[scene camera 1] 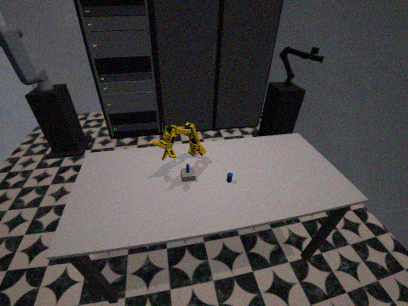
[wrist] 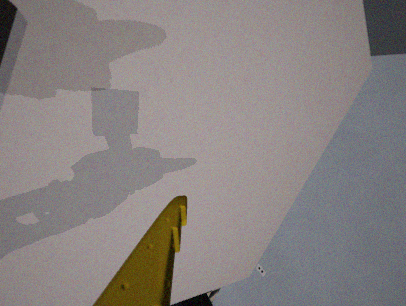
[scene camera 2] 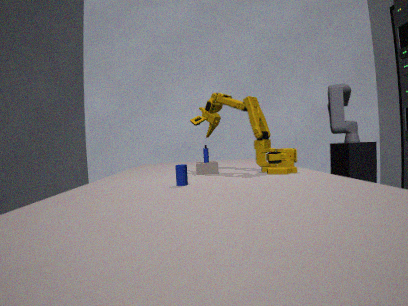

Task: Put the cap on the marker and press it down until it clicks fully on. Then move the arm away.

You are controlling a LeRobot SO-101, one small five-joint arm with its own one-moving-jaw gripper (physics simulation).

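Places are measured from the arm's base along level axes (x ahead, y left, z up), in metres.
Pixels of known places: hand at its tool point: [scene camera 1: 162, 159] [wrist: 186, 206] [scene camera 2: 207, 136]; arm's base at its link origin: [scene camera 1: 197, 153] [scene camera 2: 272, 172].
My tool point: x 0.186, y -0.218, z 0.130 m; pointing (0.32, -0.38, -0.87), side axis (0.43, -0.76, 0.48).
For each thing: its middle in the pictures, then the offset to it from my tool point. Level surfaces: height alone.
- blue marker at the middle of its body: [scene camera 2: 206, 153] [scene camera 1: 187, 167] 0.128 m left, 0.014 m ahead, 0.064 m down
- small pale block at the middle of its body: [scene camera 2: 206, 167] [scene camera 1: 188, 174] 0.128 m left, 0.014 m ahead, 0.112 m down
- blue cap at the middle of its body: [scene camera 2: 181, 175] [scene camera 1: 229, 177] 0.345 m left, 0.086 m ahead, 0.106 m down
- white table at its surface level: 0.130 m down
The blue marker [scene camera 1: 188, 168] [scene camera 2: 206, 155] stands upright in a small pale block [scene camera 1: 188, 177] [scene camera 2: 207, 168], its dark tip up and bare. The blue cap [scene camera 1: 229, 177] [scene camera 2: 181, 175] stands upright on the table, apart from the block, to its right in scene camera 1. My gripper [scene camera 1: 157, 151] [scene camera 2: 200, 129] is open and empty, held above the table and higher than the marker. In scene camera 1 it is left of the block and further back. In the wrist view one notched jaw [wrist: 155, 250] shows; the marker and cap do not show there.
The white table [scene camera 1: 125, 210] [scene camera 2: 210, 240] carries the yellow arm's base [scene camera 2: 280, 162], behind the block in scene camera 1. Arm shadows lie on the table [wrist: 250, 100] in the wrist view. Dark pedestals with other arms and a server rack [scene camera 1: 156, 75] stand beyond the table.
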